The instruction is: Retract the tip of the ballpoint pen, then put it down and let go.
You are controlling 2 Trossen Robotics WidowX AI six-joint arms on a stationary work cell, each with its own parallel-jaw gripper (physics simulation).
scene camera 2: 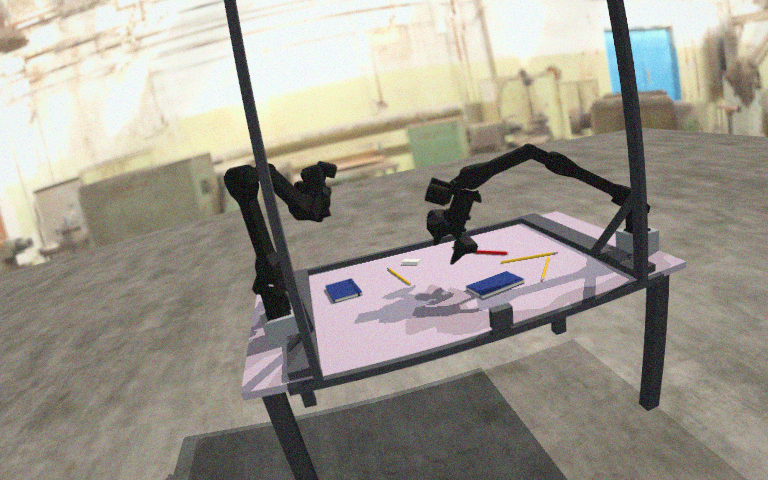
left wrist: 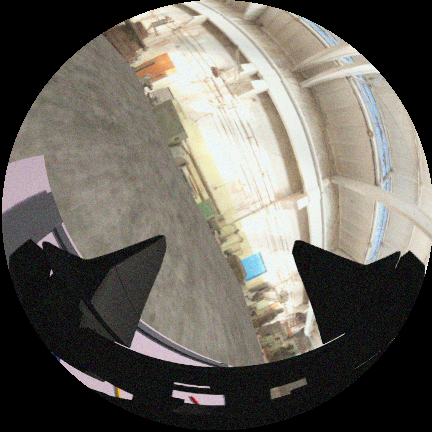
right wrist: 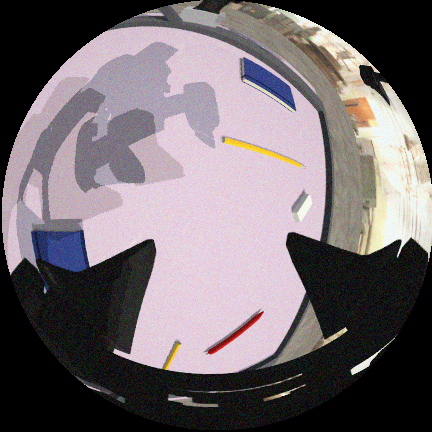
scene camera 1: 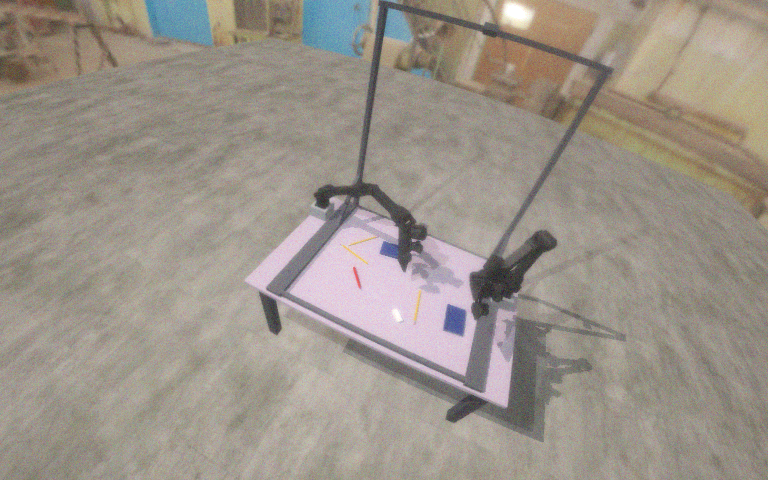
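Where they show: left gripper, between the fingertips: point(left wrist: 231, 245) point(scene camera 1: 475, 310); right gripper, between the fingertips: point(scene camera 2: 443, 254) point(right wrist: 221, 243) point(scene camera 1: 404, 268); left arm's base, origin of its link: point(scene camera 2: 278, 313); right arm's base, origin of its link: point(scene camera 1: 322, 204).
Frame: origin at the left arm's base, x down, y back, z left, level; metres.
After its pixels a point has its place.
Observation:
The red ballpoint pen point(scene camera 1: 357, 277) {x 0.060, y -0.706, z 0.126 m} point(scene camera 2: 491, 252) {x 0.062, y -0.710, z 0.115 m} point(right wrist: 235, 333) {x 0.063, y -0.704, z 0.122 m} lies flat on the pale pink table; a bit of it also shows at the bottom of the left wrist view point(left wrist: 194, 400) {x 0.061, y -0.687, z 0.153 m}. Whether its tip is out is too small to tell. My right gripper point(right wrist: 221, 243) {x -0.008, y -0.505, z 0.044 m} is open and empty above the table, apart from the pen, which lies in the lower part of the right wrist view. My left gripper point(left wrist: 231, 245) {x -0.248, y -0.250, z 0.347 m} is open and empty, raised near its own base and far from the pen, facing the room beyond the table.
Three yellow pencils point(scene camera 1: 417, 306) {x 0.063, y -0.400, z 0.182 m} point(scene camera 1: 355, 254) {x 0.063, y -0.760, z -0.012 m} point(scene camera 1: 363, 241) {x 0.066, y -0.755, z -0.118 m} lie on the table point(scene camera 1: 317, 288) {x 0.070, y -0.858, z 0.246 m}. A white eraser point(scene camera 1: 397, 315) {x 0.058, y -0.479, z 0.261 m} point(scene camera 2: 410, 262) {x 0.061, y -0.473, z 0.251 m} point(right wrist: 302, 207) {x 0.058, y -0.481, z 0.250 m} lies near one pencil. Two blue notebooks point(scene camera 2: 342, 290) {x 0.058, y -0.215, z 0.178 m} point(scene camera 2: 495, 284) {x 0.058, y -0.571, z -0.129 m} lie apart. A dark frame point(scene camera 1: 370, 101) {x -0.572, y -0.876, z -0.374 m} rises above the table.

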